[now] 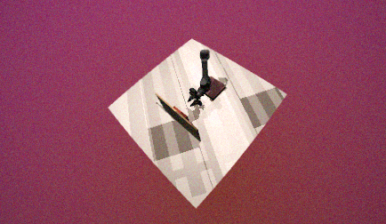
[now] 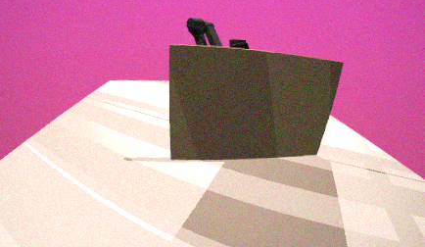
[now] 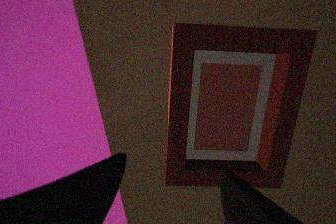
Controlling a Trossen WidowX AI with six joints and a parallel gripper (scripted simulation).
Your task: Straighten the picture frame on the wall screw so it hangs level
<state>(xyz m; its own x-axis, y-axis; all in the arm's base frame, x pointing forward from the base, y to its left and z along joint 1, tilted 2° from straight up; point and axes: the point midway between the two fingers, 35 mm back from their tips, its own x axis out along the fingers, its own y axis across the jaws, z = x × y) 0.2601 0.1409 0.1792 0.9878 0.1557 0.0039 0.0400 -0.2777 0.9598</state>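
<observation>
Now: the picture frame 11 cm ahead of my gripper tip, 6 cm below it and 2 cm to the left of it. From my gripper tip the other things lie so: wall panel: 12 cm ahead, 6 cm below, 1 cm to the left.
</observation>
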